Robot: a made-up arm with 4 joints.
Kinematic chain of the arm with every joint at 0, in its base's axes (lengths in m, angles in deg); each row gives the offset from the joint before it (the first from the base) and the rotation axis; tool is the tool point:
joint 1: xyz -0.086 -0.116 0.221 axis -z
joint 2: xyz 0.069 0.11 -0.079 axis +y
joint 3: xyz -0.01 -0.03 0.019 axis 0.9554 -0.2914 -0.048
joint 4: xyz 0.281 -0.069 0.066 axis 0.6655 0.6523 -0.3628
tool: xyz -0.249 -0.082 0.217
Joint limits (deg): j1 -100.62..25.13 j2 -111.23..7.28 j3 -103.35..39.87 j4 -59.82..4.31
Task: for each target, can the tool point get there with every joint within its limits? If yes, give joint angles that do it. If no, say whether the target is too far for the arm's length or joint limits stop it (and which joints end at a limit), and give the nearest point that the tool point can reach.
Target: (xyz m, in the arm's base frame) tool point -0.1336 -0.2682 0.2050
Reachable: yes | joints -69.33 -69.38 -16.29 -41.87
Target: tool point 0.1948 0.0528 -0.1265
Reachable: no: joint limits stop it (at a limit: joint 1, joint 2, joint 3) | nearest point 0.0686 -0.0827 0.0476 | short by 0.254 m
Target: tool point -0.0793 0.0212 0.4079
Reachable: yes | joints -12.43 -14.11 -46.89 -30.07
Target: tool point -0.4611 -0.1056 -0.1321
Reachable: no: joint limits stop it (at a limit: joint 2, joint 4) | nearest point -0.3358 -0.1091 0.0625 | short by 0.232 m
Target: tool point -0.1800 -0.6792 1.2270
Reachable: no: too far | nearest point -0.1736 -0.2340 0.4447 | short by 0.900 m
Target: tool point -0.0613 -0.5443 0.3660
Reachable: no: joint limits stop it (at a limit: joint 1, joint 4) | nearest point -0.1017 -0.3712 0.2855 | short by 0.195 m
